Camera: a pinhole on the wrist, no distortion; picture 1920 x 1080 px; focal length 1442.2 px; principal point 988.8 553.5 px. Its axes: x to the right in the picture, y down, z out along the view. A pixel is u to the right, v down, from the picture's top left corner.
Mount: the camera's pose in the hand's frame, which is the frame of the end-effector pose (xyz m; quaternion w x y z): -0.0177 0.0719 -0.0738 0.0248 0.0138 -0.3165 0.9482
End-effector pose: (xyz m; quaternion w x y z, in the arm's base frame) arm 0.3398 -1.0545 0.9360 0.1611 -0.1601 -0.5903 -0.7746
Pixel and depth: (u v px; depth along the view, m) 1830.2 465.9 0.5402
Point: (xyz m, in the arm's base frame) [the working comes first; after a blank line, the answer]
In the camera's frame: 0.3152 -0.0328 0.5402

0.5597 -0.6034 0.7071
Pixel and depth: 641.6 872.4 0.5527
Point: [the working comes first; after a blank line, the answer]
In the camera's frame: -0.1331 0.1222 0.5527

0.0950 -0.6909 0.7457
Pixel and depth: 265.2 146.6 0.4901
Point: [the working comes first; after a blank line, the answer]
In the camera's frame: -0.2459 -0.1383 0.4901

0.0932 -0.6613 1.0349
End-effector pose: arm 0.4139 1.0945 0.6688 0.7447 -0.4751 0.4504 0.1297
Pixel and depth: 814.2 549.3 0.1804
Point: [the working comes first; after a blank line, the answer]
In the camera's frame: -0.0218 -0.0005 0.1804

0.4784 1.1316 0.6958
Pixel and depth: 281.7 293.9 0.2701
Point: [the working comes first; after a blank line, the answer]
In the camera's frame: -0.1324 -0.0486 0.2701

0.6071 1.1738 0.6306
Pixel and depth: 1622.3 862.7 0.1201
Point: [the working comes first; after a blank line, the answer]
In the camera's frame: 0.0528 0.0257 0.1201

0.3909 1.1088 0.7372
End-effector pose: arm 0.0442 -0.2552 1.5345 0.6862 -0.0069 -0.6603 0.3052
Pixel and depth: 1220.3 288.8 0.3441
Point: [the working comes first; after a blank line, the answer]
In the camera's frame: 0.0552 -0.0632 0.3441

-0.1380 -0.4453 1.5401
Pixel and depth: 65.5 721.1 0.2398
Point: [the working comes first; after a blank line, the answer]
In the camera's frame: -0.1535 0.0279 0.2398

-0.0089 -0.3157 1.7111
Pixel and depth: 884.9 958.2 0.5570
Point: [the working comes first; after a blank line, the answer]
In the camera's frame: -0.0401 0.1563 0.5570

-0.0488 -0.6721 1.7479
